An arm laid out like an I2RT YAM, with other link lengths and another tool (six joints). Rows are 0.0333 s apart.
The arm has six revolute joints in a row. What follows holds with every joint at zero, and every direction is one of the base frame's.
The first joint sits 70 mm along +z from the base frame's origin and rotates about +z.
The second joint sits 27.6 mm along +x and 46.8 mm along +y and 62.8 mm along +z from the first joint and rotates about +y.
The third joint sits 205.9 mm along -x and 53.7 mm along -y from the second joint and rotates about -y.
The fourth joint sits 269.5 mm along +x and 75.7 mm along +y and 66 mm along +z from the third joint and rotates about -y.
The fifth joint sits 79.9 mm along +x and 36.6 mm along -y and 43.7 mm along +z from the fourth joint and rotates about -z.
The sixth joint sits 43.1 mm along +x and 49 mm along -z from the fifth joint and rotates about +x.
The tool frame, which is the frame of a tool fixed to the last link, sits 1 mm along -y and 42 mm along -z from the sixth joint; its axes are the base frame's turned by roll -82.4, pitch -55.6 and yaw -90 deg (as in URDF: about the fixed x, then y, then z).
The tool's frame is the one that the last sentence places.
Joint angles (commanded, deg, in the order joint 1, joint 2, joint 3, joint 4, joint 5, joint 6), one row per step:
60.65, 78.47, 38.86, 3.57, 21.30, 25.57
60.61, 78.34, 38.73, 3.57, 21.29, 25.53
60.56, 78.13, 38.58, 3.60, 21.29, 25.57
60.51, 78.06, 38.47, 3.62, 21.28, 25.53
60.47, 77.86, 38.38, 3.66, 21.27, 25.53
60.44, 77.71, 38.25, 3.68, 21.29, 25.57
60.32, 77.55, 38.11, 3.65, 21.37, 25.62
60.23, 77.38, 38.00, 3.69, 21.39, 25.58
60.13, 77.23, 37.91, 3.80, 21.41, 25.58
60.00, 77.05, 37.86, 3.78, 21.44, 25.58
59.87, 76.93, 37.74, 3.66, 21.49, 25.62
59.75, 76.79, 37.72, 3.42, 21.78, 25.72
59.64, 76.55, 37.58, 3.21, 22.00, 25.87
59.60, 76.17, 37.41, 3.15, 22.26, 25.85
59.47, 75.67, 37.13, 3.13, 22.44, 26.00
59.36, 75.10, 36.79, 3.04, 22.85, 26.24
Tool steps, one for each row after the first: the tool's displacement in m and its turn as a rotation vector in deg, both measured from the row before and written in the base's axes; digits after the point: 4 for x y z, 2 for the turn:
0.0000, -0.0005, -0.0001, -0.02, -0.01, -0.01
0.0000, -0.0005, 0.0002, 0.11, -0.03, -0.07
0.0001, -0.0005, -0.0003, -0.04, 0.00, -0.02
0.0001, -0.0002, 0.0005, 0.13, -0.07, -0.03
-0.0001, -0.0004, 0.0000, 0.06, -0.01, -0.07
0.0004, -0.0007, 0.0000, 0.00, -0.01, -0.21
0.0003, -0.0005, 0.0003, 0.05, -0.08, -0.08
0.0005, -0.0003, 0.0004, 0.14, -0.09, -0.12
0.0006, -0.0004, 0.0006, 0.09, -0.07, -0.15
0.0003, -0.0008, -0.0003, -0.09, 0.05, -0.19
0.0005, -0.0007, 0.0003, -0.12, -0.04, -0.41
0.0002, -0.0010, 0.0001, -0.05, 0.01, -0.37
0.0001, -0.0007, 0.0008, 0.04, -0.22, -0.24
0.0002, -0.0011, 0.0008, 0.23, -0.12, -0.36
0.0001, -0.0013, 0.0007, 0.17, -0.17, -0.57

